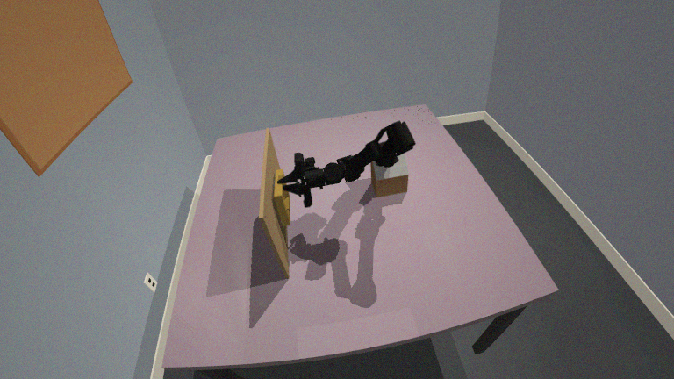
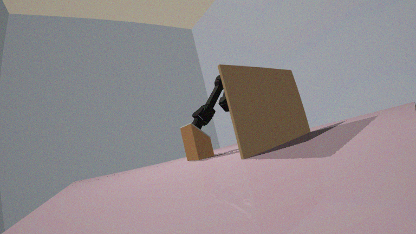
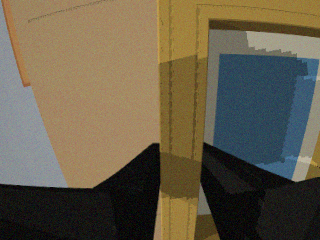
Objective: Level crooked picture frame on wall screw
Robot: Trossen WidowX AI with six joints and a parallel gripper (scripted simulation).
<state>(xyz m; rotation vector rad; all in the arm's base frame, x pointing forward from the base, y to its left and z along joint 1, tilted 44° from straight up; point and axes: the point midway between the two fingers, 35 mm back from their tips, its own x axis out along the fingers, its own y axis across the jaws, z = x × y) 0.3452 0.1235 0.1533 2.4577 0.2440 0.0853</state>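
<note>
Now: gripper tip 10 mm to the right of the picture frame and 50 mm above it. The rest, counted from my gripper tip: brown wall panel 20 mm ahead, 10 mm to the right, 70 mm below.
</note>
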